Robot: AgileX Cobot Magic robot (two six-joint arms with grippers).
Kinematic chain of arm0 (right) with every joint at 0, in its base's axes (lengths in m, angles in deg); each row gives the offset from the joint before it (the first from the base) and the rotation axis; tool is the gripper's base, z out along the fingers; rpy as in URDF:
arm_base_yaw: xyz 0 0 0.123 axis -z
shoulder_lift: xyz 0 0 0 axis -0.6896 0.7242 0
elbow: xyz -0.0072 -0.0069 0.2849 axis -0.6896 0.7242 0
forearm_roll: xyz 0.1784 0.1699 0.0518 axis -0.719 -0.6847 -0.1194
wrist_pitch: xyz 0 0 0 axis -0.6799 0.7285 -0.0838
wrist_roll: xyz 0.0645 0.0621 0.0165 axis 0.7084 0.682 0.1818
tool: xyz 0 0 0 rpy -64.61 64.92 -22.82
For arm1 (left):
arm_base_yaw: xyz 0 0 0.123 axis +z
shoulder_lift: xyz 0 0 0 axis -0.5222 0.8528 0
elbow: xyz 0.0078 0.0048 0.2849 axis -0.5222 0.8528 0
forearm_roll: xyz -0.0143 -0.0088 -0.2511 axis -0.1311 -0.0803 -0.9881
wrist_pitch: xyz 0 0 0 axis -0.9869 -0.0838 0.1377
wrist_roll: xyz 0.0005 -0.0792 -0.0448 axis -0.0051 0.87 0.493
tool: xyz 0 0 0 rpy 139.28 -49.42 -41.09
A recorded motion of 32 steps. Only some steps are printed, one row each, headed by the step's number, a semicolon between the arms.
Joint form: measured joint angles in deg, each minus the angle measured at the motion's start. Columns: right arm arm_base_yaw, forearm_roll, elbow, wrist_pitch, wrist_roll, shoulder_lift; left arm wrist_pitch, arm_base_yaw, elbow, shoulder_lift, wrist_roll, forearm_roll.
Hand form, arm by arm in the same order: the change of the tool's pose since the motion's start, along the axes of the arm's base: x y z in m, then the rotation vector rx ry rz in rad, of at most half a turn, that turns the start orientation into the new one. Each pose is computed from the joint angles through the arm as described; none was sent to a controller.
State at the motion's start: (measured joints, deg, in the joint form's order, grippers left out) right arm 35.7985 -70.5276 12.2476 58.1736 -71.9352 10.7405; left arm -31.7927 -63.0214 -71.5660 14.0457 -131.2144 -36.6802
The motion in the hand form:
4: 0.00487 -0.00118 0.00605 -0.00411 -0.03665 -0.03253; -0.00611 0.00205 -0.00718 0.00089 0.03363 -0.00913
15: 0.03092 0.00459 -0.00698 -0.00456 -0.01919 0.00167; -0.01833 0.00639 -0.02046 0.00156 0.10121 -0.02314
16: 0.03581 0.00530 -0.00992 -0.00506 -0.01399 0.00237; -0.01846 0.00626 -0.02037 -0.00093 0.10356 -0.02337
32: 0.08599 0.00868 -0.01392 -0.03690 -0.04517 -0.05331; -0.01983 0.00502 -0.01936 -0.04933 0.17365 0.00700
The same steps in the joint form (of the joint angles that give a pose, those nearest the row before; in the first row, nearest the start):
4: 0.00 0.00 -1.17 -2.12 0.00 0.00; 1.02 0.00 1.69 0.00 0.40 0.00
15: -0.11 -0.39 -6.13 -0.62 -1.33 6.31; 2.94 0.00 4.94 0.00 1.35 0.00
16: -0.10 -0.39 -6.99 -0.57 -1.33 7.45; 3.08 0.00 4.94 0.00 1.50 0.00
32: -0.19 3.03 -19.34 -3.23 2.46 16.70; 4.57 0.05 4.94 0.00 6.53 0.10

